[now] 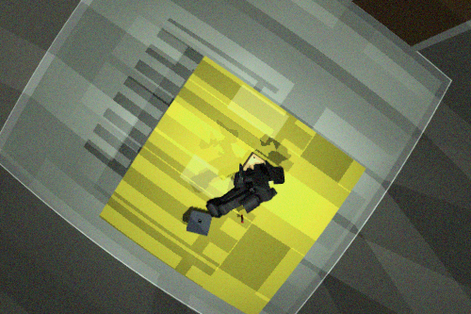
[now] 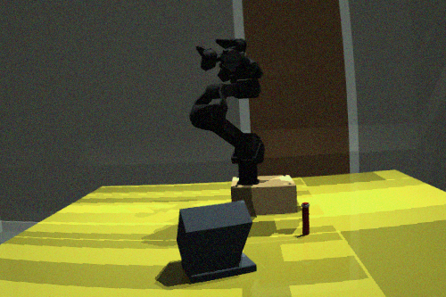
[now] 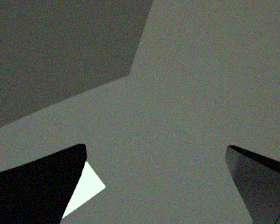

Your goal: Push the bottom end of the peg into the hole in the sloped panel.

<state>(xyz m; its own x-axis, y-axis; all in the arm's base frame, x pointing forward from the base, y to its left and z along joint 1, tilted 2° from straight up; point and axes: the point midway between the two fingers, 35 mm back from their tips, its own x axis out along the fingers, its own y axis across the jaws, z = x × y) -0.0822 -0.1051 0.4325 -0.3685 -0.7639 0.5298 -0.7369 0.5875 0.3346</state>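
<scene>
Right now my gripper tip is 48 cm above the square-sided peg, 36 cm short of it and 29 cm to the right of it. Round my gripper tip: grey sloped panel (54 cm ahead, 46 cm below, 9 cm to the left).
</scene>
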